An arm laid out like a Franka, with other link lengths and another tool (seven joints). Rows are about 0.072 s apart.
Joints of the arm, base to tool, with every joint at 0 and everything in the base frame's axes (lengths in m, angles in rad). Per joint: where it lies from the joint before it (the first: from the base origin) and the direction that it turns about. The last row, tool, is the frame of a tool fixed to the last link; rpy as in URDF.
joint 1: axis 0 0 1 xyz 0 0 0.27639
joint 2: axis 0 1 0 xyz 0 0 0
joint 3: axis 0 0 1 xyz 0 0 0.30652
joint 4: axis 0 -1 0 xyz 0.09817 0 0
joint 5: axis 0 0 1 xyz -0.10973 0 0.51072
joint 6: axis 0 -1 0 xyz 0 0 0
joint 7: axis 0 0 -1 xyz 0.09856 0 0
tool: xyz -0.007 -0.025 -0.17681 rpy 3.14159 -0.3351 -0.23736
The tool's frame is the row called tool.
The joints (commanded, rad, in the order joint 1, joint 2, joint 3, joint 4, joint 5, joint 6, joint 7), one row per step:
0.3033, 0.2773, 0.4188, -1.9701, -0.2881, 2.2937, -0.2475
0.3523, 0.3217, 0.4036, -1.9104, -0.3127, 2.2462, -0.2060
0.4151, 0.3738, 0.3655, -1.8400, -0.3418, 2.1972, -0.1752
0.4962, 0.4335, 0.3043, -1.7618, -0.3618, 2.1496, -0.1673
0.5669, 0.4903, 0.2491, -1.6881, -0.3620, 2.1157, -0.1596
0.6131, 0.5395, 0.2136, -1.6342, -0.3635, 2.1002, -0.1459
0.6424, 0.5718, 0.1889, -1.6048, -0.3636, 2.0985, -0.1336
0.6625, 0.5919, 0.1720, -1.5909, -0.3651, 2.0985, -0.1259
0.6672, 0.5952, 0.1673, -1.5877, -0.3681, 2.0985, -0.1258
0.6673, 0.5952, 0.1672, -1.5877, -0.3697, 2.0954, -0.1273
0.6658, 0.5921, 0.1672, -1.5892, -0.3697, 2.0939, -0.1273
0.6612, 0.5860, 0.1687, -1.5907, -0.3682, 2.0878, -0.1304
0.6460, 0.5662, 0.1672, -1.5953, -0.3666, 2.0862, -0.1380
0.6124, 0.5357, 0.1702, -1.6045, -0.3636, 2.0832, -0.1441
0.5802, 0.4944, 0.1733, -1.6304, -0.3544, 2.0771, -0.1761
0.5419, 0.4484, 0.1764, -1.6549, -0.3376, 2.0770, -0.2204
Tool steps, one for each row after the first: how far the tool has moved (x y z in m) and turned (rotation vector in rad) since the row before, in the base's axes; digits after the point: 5 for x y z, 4 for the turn. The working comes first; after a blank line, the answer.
Tool pose at each row, in the base's axes (x y z in m, rotation vector in rad; the steps are taken from these numbers as rounded here):
0.59807, 0.47061, 0.15910, -2.6977, -1.3316, -0.6306
0.59282, 0.49258, 0.15645, -2.7204, -1.3399, -0.6049
0.59405, 0.50996, 0.15178, -2.7497, -1.3603, -0.5851
0.59783, 0.52614, 0.14289, 2.7440, 1.3881, 0.5554
0.60118, 0.54172, 0.13391, 2.7260, 1.3840, 0.5316
0.60302, 0.55336, 0.12201, 2.7164, 1.3730, 0.5198
0.60385, 0.55959, 0.11117, 2.7115, 1.3611, 0.5163
0.60287, 0.56280, 0.10195, 2.7042, 1.3568, 0.5104
0.60347, 0.56318, 0.10101, 2.6984, 1.3586, 0.5118
0.60338, 0.56264, 0.10083, 2.6951, 1.3609, 0.5079
0.60408, 0.56148, 0.10241, 2.6953, 1.3583, 0.5082
0.60566, 0.55897, 0.10609, 2.6964, 1.3552, 0.5051
0.61594, 0.54971, 0.11947, 2.7009, 1.3396, 0.5221
0.63312, 0.53098, 0.13897, 2.7158, 1.2998, 0.5449
0.64454, 0.51026, 0.15688, 2.7197, 1.2968, 0.5466
0.65880, 0.48707, 0.17929, 2.7287, 1.2988, 0.5606

-0.00525, 0.02197, -0.00265, -0.0246, 0.0096, -0.0048
0.00123, 0.01738, -0.00467, -0.0352, 0.0013, -0.0023
0.00378, 0.01618, -0.00889, -0.0426, 0.0005, 0.0108
0.00335, 0.01558, -0.00898, -0.0255, 0.0018, -0.0011
0.00184, 0.01164, -0.01190, -0.0156, -0.0012, -0.0062
0.00083, 0.00623, -0.01084, -0.0086, -0.0032, -0.0071
-0.00098, 0.00321, -0.00922, -0.0094, -0.0015, -0.0020
0.00060, 0.00038, -0.00094, -0.0034, -0.0032, 0.0021
-0.00009, -0.00054, -0.00018, -0.0036, 0.0008, 0.0018
0.00070, -0.00116, 0.00158, -0.0004, -0.0006, -0.0017
0.00158, -0.00251, 0.00368, -0.0013, 0.0014, -0.0023
0.01028, -0.00926, 0.01338, 0.0067, -0.0097, -0.0098
0.01718, -0.01873, 0.01950, 0.0113, -0.0125, -0.0266
0.01142, -0.02072, 0.01791, 0.0031, 0.0004, -0.0023
0.01426, -0.02319, 0.02241, 0.0137, -0.0023, 0.0010

